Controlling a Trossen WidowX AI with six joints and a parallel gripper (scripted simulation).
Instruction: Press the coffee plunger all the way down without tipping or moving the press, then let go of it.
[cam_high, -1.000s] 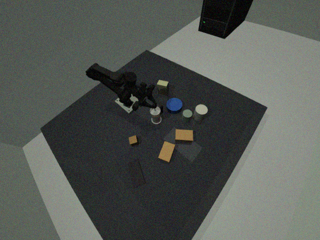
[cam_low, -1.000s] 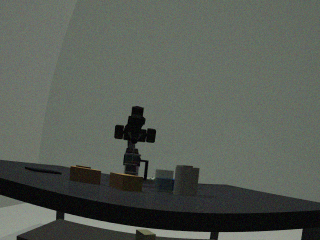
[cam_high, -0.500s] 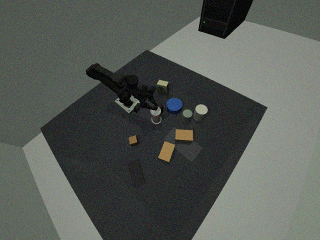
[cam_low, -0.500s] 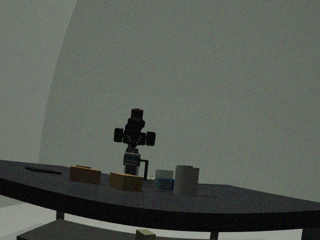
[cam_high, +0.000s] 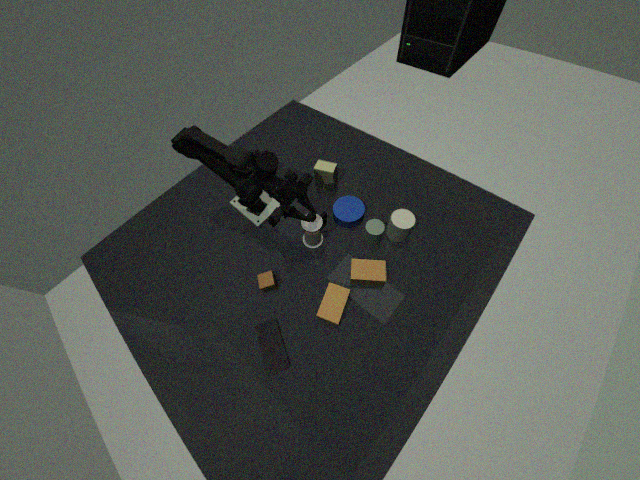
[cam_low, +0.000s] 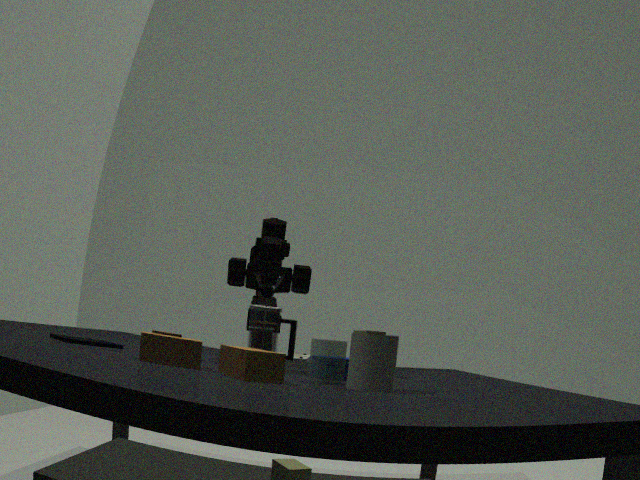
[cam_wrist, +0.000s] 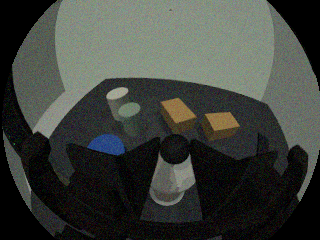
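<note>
Right now the coffee press is 10 mm behind my gripper tip, 20 mm to the left of it and 90 mm below it. Also, from my gripper tip: blue cylinder (40 mm ahead, 160 mm to the left, 150 mm below); then white cylinder (240 mm ahead, 170 mm to the left, 120 mm below); then green cylinder (170 mm ahead, 110 mm to the left, 130 mm below).
</note>
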